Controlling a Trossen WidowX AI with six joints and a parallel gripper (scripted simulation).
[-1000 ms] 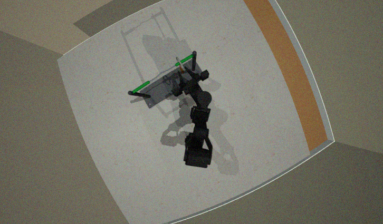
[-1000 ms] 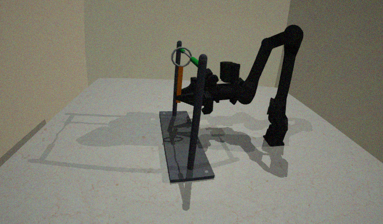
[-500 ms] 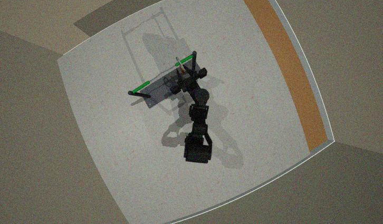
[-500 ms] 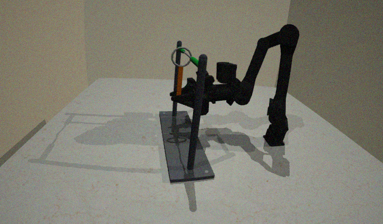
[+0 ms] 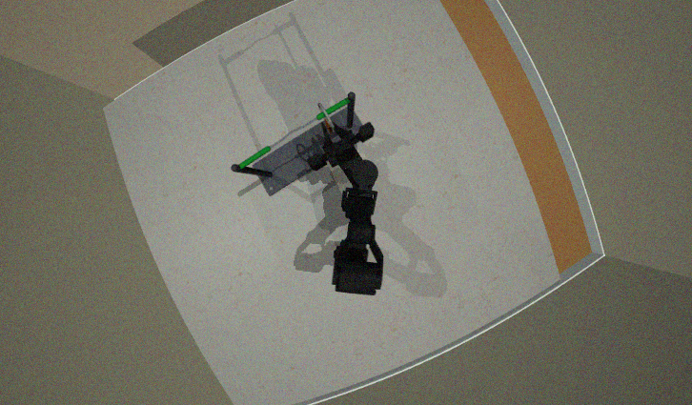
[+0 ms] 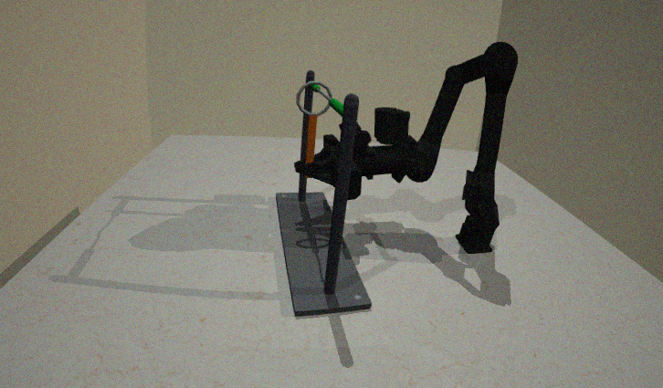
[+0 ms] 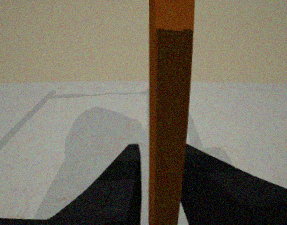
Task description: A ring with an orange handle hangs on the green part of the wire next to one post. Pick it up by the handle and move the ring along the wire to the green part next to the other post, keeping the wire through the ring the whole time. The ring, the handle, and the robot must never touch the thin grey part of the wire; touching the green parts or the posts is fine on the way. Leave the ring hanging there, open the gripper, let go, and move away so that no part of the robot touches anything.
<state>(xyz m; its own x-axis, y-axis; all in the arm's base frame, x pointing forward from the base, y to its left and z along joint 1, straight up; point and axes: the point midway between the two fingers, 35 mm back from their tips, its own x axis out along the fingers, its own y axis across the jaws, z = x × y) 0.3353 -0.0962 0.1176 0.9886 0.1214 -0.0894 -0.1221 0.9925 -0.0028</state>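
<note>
My gripper tip is 8 cm below the ring with orange handle and 3 cm past it.
</note>
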